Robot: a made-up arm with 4 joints. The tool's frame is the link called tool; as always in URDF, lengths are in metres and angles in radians. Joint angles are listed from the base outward.
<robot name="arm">
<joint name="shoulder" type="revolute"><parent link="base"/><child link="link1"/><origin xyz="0.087 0.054 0.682" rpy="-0.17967 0.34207 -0.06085"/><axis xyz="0 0 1"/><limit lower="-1.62" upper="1.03"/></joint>
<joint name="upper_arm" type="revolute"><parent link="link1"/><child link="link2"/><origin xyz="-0.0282 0.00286 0.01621" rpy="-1.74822 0.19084 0.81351"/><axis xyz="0 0 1"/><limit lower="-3.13" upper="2.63"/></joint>
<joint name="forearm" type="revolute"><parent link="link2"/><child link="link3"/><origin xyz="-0.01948 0.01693 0.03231" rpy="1.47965 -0.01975 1.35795"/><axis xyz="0 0 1"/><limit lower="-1.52" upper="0.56"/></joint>
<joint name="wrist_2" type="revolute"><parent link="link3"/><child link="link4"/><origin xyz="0.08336 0.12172 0.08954" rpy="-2.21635 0.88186 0.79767"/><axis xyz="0 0 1"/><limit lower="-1.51" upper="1.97"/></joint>
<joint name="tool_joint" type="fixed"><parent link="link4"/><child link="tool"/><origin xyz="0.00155 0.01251 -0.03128" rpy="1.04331 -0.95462 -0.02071"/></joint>
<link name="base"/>
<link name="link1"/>
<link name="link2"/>
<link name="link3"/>
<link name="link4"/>
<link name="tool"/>
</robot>
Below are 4 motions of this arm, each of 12 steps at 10 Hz.
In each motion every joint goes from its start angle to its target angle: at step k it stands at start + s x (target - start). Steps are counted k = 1, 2, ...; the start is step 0. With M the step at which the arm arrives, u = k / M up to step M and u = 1 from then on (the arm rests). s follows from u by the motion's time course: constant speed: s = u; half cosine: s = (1 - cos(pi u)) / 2; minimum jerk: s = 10 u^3 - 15 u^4 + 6 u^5.
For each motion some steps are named. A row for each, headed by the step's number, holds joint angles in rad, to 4 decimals.
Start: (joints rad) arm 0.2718 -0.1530 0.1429 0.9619
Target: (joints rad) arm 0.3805 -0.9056 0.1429 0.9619
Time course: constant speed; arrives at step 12
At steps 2, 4, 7, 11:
2: 0.2899 -0.2784 0.1429 0.9619
4: 0.3080 -0.4039 0.1429 0.9619
7: 0.3352 -0.5920 0.1429 0.9619
11: 0.3714 -0.8429 0.1429 0.9619

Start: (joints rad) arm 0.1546 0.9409 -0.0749 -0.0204
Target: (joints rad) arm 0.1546 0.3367 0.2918 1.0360
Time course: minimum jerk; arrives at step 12
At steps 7, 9, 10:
7: 0.1546 0.5461 0.1647 0.6698
9: 0.1546 0.3992 0.2538 0.9266
10: 0.1546 0.3581 0.2788 0.9985

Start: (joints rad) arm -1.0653 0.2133 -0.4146 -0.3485
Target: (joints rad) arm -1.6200 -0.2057 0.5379 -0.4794
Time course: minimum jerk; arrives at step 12
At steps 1, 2, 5, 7, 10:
1: -1.0681 0.2112 -0.4098 -0.3492
2: -1.0850 0.1984 -0.3808 -0.3531
5: -1.2576 0.0681 -0.0844 -0.3939
7: -1.4277 -0.0605 0.2077 -0.4340
10: -1.6003 -0.1908 0.5041 -0.4748

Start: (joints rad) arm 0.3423 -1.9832 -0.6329 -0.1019
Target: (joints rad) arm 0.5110 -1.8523 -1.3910 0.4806
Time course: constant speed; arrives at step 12
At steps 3, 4, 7, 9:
3: 0.3845 -1.9505 -0.8224 0.0437
4: 0.3985 -1.9396 -0.8856 0.0923
7: 0.4407 -1.9068 -1.0751 0.2379
9: 0.4688 -1.8850 -1.2015 0.3350

